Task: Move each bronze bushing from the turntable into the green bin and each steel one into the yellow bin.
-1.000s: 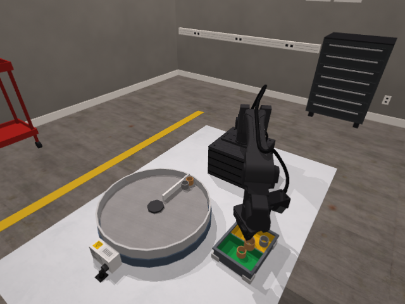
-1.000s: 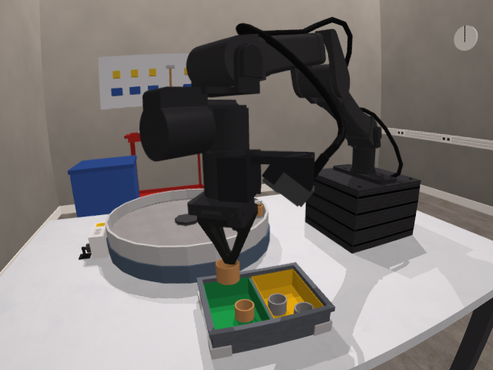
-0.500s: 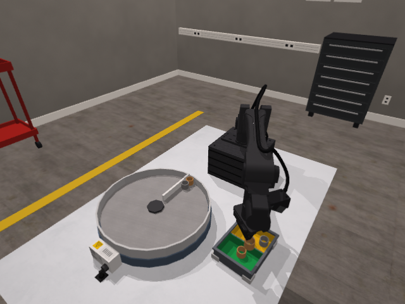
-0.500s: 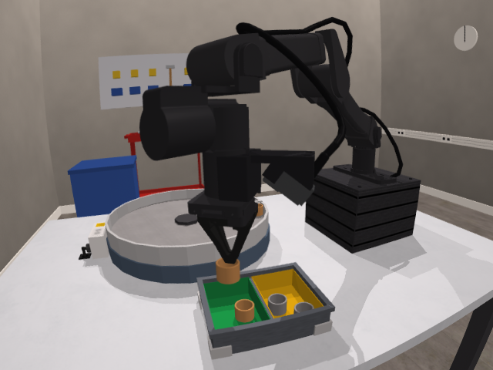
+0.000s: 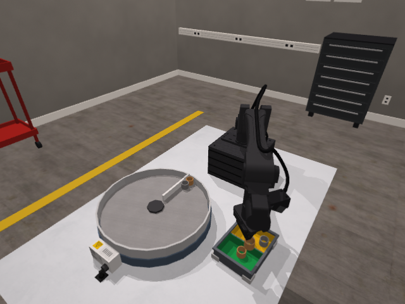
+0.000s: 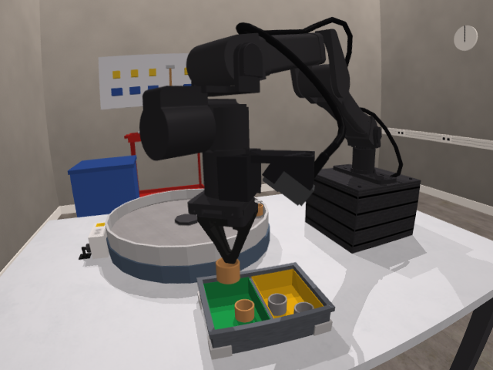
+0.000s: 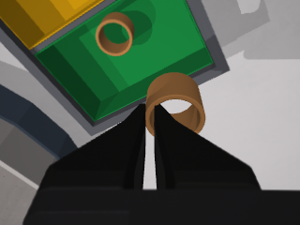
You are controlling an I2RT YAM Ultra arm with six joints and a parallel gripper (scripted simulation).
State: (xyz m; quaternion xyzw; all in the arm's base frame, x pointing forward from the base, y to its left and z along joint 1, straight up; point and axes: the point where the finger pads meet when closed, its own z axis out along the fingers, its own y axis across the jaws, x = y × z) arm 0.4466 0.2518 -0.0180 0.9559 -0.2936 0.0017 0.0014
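Now: the green bin 1 cm behind my hand, 2 cm to the right of it and 12 cm below it. The rest, counted from my hand: dark grey tray (5 cm behind, 2 cm to the right, 11 cm below); then turntable (2 cm ahead, 37 cm to the right, 9 cm below); then yellow bin (9 cm behind, 2 cm to the right, 12 cm below).
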